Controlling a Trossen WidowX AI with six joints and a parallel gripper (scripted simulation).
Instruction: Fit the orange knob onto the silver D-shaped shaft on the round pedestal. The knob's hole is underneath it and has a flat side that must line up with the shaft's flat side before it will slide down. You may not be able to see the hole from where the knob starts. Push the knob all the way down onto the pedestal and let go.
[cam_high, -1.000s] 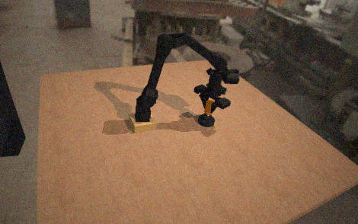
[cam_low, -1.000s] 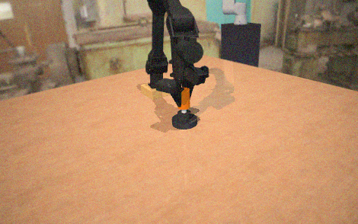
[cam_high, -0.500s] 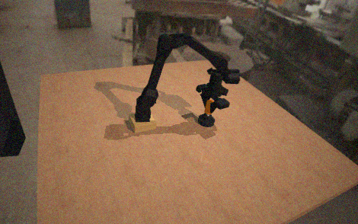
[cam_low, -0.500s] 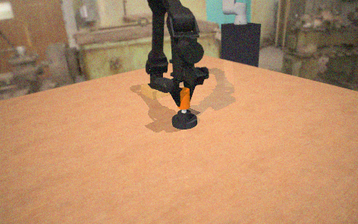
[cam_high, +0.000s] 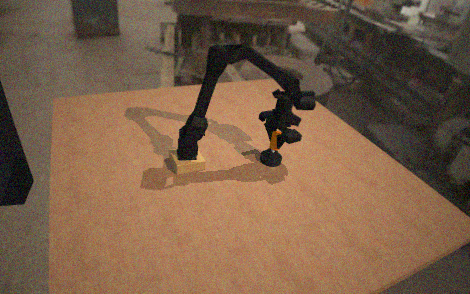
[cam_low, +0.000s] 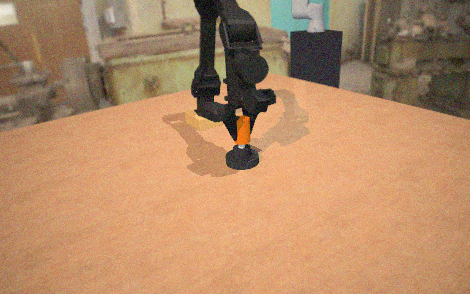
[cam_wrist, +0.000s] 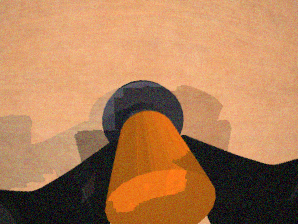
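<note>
Now: gripper tip 4 cm above the round pedestal. The rest, counted from my gripper tip: orange knob 3 cm above.
</note>
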